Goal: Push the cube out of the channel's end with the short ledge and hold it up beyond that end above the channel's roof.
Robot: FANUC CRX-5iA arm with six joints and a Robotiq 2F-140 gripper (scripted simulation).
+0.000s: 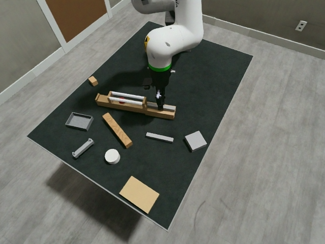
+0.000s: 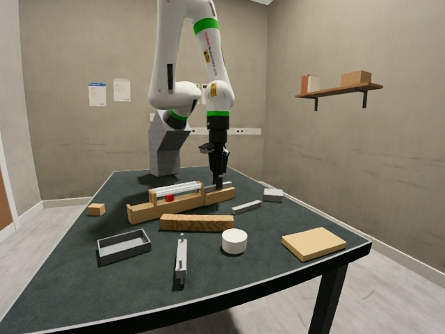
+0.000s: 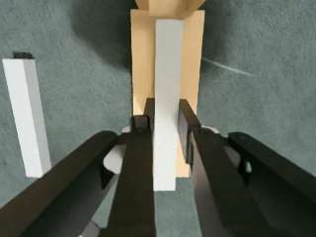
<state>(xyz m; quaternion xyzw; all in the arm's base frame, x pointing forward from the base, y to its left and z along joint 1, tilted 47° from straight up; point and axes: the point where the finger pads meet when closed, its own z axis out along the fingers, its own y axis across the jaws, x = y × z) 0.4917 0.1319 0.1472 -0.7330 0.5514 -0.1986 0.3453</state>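
Right now my hand is 13 cm short of the grey stick, 9 cm to the right of it and 7 cm above it. Also, from my hand: grey square block (4 cm ahead, 25 cm to the left, 7 cm below); red cube (9 cm ahead, 20 cm to the right, 3 cm below); wooden beam (23 cm ahead, 11 cm to the right, 7 cm below).
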